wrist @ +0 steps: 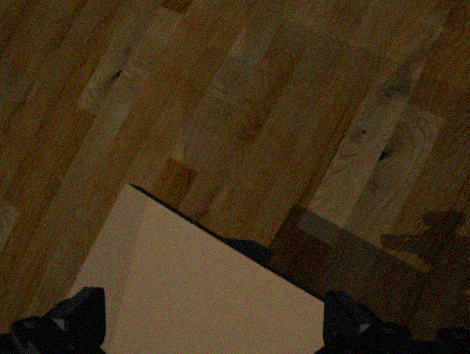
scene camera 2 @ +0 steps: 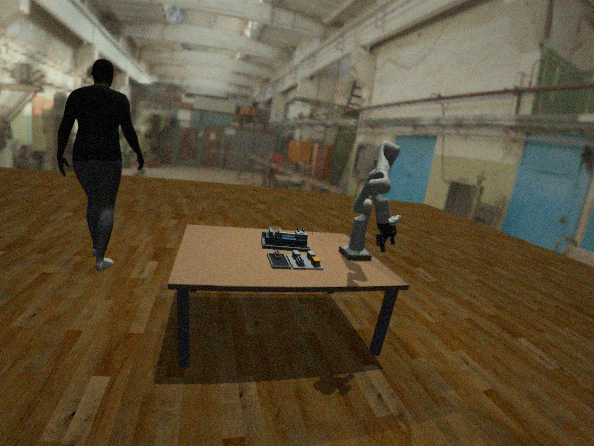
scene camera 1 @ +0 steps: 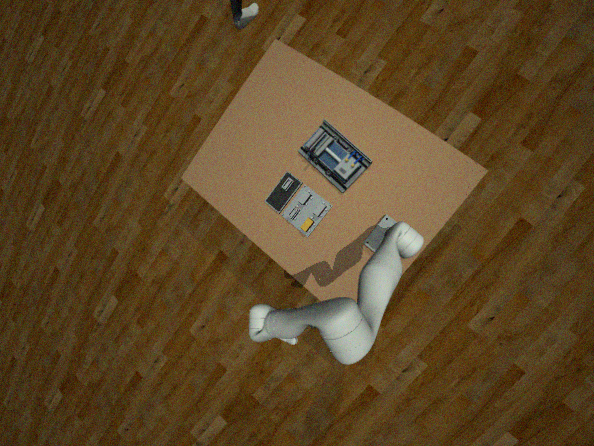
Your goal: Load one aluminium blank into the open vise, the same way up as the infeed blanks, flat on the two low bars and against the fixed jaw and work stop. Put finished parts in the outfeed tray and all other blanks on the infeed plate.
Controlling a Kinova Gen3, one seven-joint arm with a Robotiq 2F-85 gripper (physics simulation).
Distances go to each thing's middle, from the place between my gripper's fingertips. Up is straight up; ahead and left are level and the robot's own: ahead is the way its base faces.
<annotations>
The grey infeed plate (scene camera 1: pixel 306 211) is 340 mm to the right of my hand, 270 mm ahead of it and 200 mm below it.
</annotations>
